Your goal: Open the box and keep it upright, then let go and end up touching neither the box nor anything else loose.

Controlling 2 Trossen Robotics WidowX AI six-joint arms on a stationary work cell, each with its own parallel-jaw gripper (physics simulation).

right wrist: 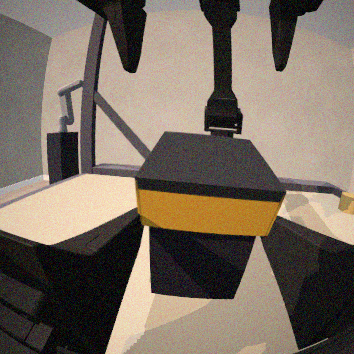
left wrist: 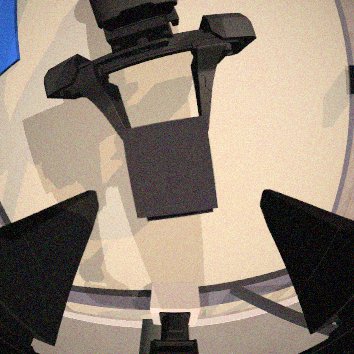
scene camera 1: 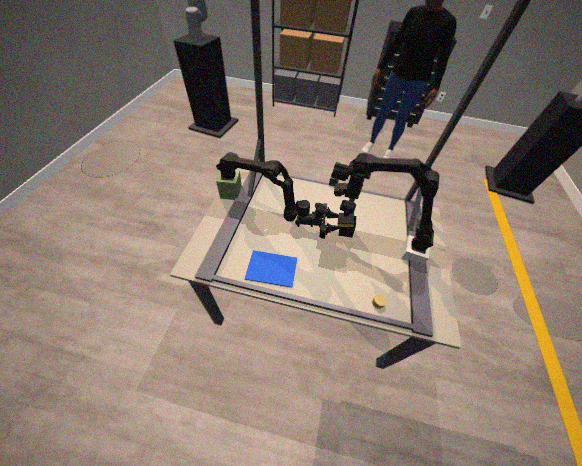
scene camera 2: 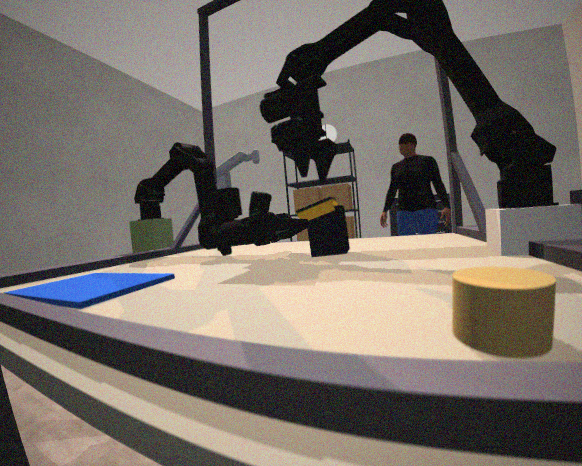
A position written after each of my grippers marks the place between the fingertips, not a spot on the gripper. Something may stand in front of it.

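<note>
Flat blue square (scene camera 1: 270, 268), (scene camera 2: 80, 292); out of frame in the right wrist view. Black box (scene camera 2: 328, 235), (right wrist: 183, 263). Frame post (scene camera 2: 209, 147). Yellow cylinder (scene camera 2: 509, 312); left wrist view does not show it, hidden by my left gripper. My right gripper (scene camera 2: 311, 221). My left gripper (scene camera 2: 314, 180), (left wrist: 181, 198), (right wrist: 200, 64).
</note>
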